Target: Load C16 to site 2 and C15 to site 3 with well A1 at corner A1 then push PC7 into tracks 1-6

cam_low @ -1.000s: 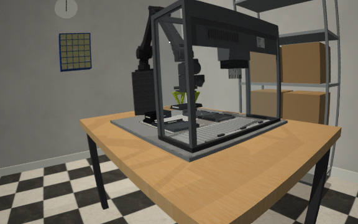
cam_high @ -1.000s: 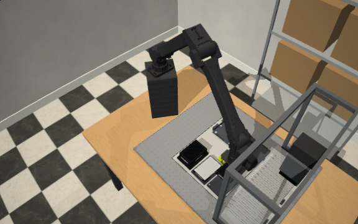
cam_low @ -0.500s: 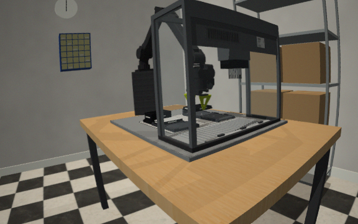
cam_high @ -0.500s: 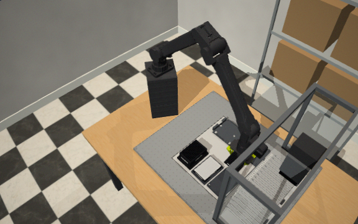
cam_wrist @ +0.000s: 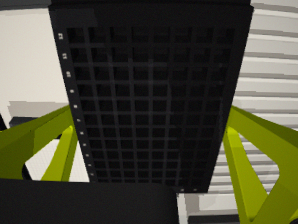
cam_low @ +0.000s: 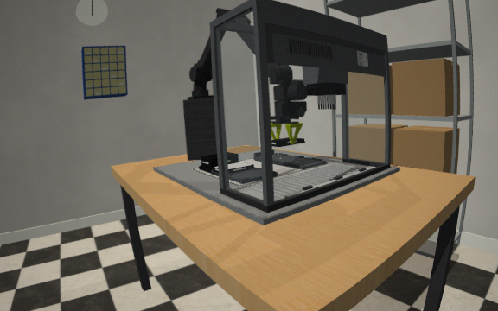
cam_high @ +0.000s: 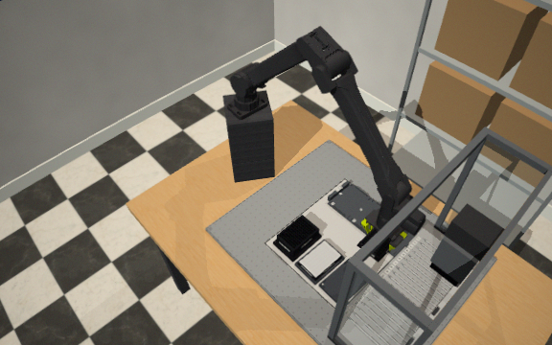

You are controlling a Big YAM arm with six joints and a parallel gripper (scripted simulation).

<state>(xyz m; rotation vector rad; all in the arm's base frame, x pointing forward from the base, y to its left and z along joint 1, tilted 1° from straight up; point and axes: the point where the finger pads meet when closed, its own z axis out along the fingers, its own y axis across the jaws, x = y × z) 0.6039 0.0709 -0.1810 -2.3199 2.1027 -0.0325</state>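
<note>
Right now the dark grey carrier PC7 is 110 mm behind my hand, 100 mm to the left of it and 90 mm below it. Round my hand: plate nest S2: 100 mm behind, 160 mm to the right, 100 mm below; plate nest S3: 10 mm ahead, 150 mm to the right, 100 mm below; black 96-well plate C15: right at my hand.
</note>
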